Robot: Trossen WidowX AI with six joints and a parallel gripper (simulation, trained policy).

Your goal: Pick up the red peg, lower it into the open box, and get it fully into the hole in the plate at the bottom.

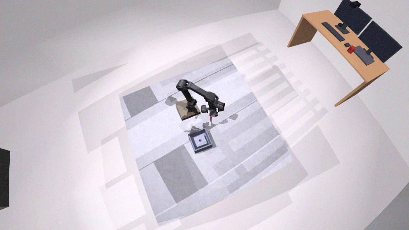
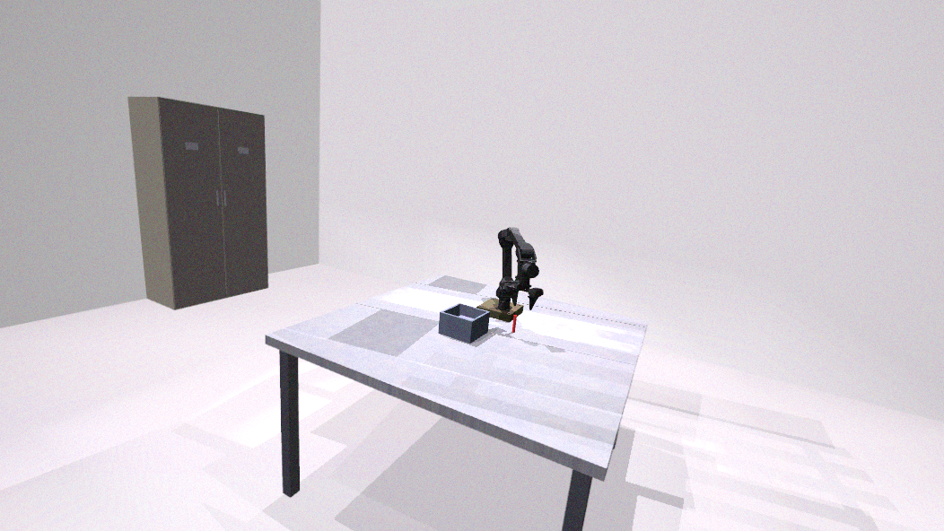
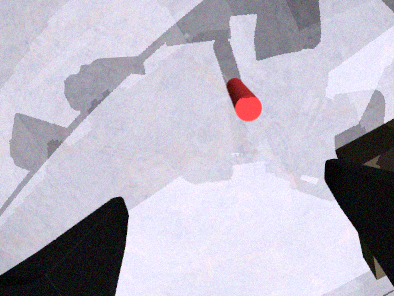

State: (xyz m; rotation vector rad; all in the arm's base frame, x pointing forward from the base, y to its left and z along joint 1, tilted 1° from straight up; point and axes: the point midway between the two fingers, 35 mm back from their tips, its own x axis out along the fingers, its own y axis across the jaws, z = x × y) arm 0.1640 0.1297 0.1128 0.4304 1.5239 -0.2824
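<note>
My gripper tip is 1 cm short of the red peg, 2 cm to the left of it and 8 cm above it. Round my gripper tip: grey box 15 cm ahead, 21 cm to the right, 9 cm below; pale plate 15 cm ahead, 21 cm to the right, 7 cm below.
</note>
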